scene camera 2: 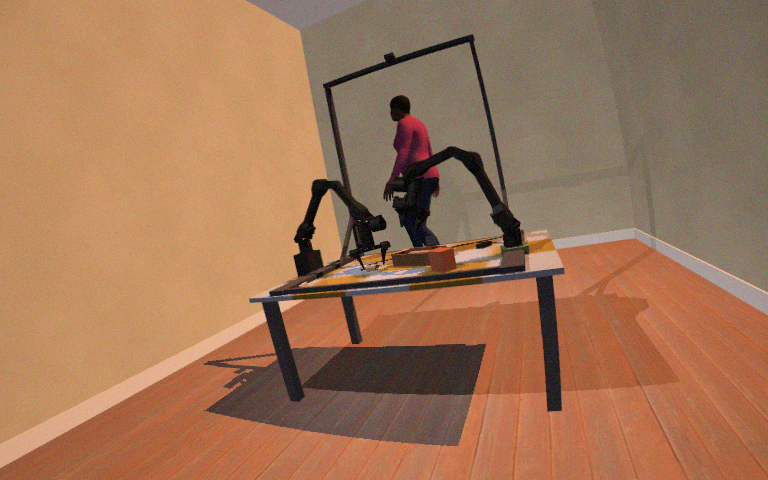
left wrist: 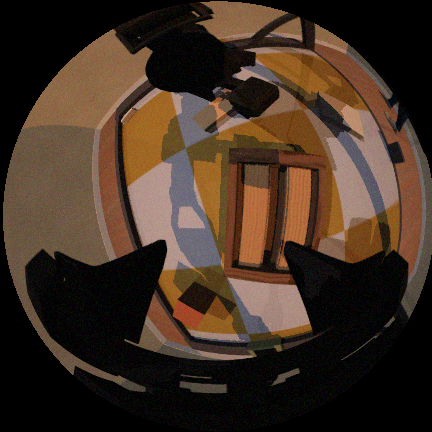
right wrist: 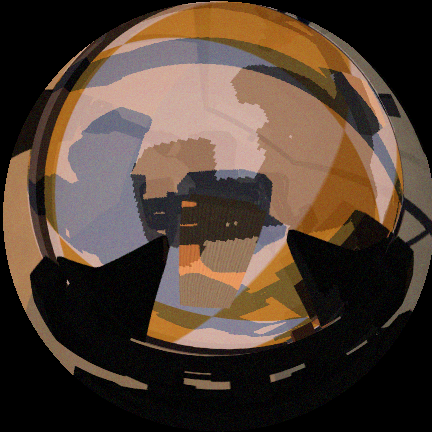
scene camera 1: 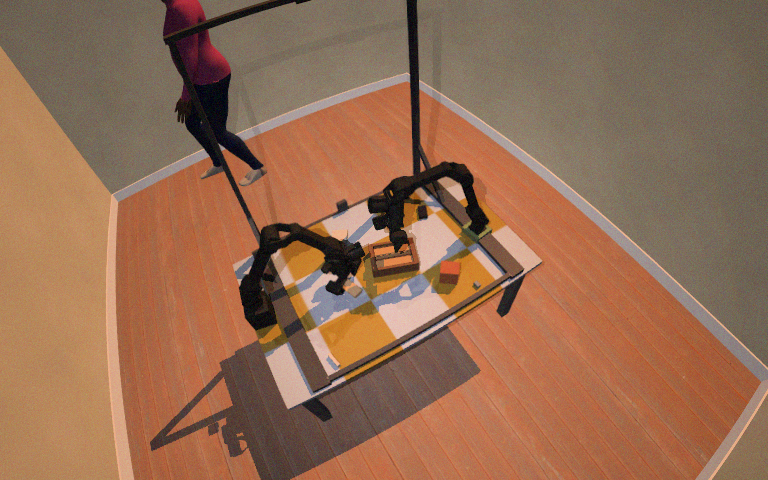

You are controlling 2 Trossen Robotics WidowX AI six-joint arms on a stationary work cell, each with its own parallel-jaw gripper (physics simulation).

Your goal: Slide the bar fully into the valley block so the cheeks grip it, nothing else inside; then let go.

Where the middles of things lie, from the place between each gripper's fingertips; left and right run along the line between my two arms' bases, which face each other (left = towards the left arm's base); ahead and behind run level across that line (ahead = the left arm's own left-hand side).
Labels:
The bar [right wrist: 217, 236] is 210 mm to the right of my left hand, 140 mm below it and 10 mm ahead of it.
Now: right hand 20 mm short of the bar and 10 mm below it.

